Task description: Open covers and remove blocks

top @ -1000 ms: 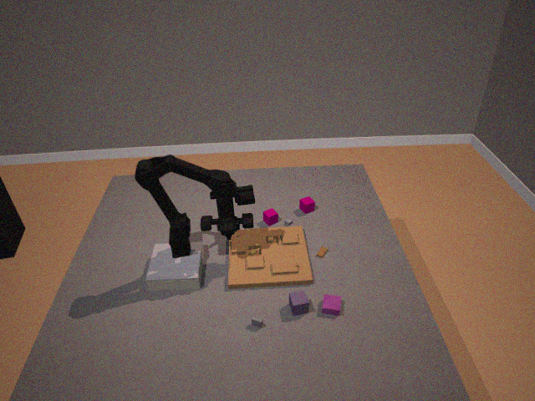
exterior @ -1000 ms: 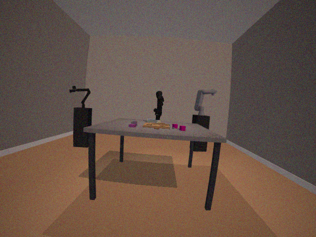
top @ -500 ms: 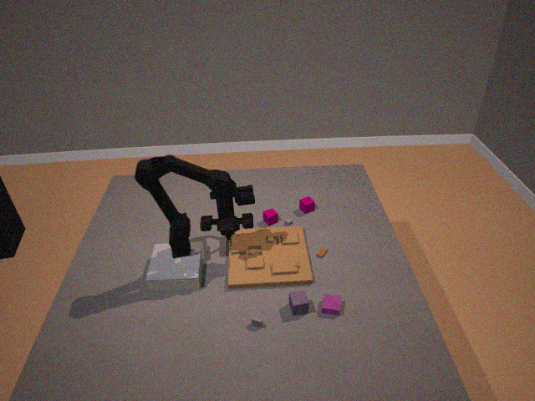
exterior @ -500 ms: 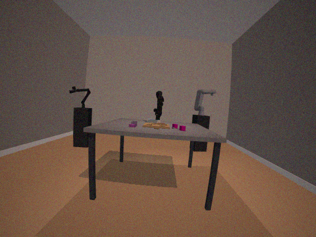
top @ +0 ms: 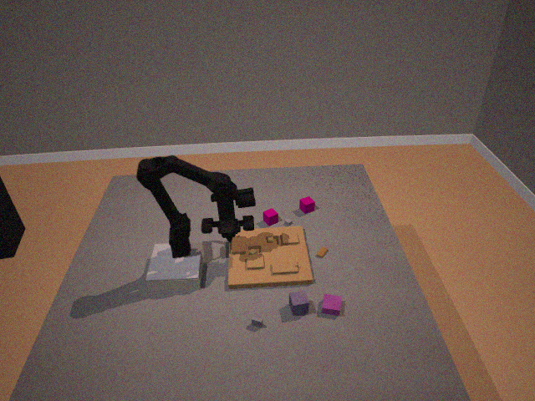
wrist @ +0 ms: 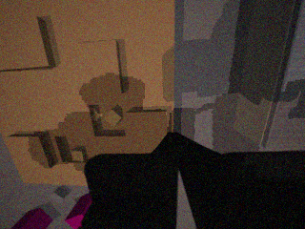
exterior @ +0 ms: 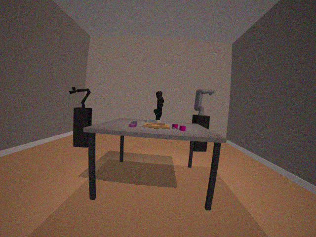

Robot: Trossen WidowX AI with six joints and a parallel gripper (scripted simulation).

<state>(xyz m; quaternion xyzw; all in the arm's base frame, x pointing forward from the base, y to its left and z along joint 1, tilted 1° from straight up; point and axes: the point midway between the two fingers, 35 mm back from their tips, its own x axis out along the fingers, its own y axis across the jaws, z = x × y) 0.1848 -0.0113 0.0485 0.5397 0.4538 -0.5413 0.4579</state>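
The tan puzzle board lies 120 mm ahead of my gripper tip, 50 mm to the right of it and 50 mm below it. Also, from my gripper tip: small tan piece 340 mm ahead, 70 mm to the right, 70 mm below; small grey piece 340 mm to the right, 60 mm below, 30 mm ahead; purple block 300 mm to the right, 180 mm ahead, 50 mm below.
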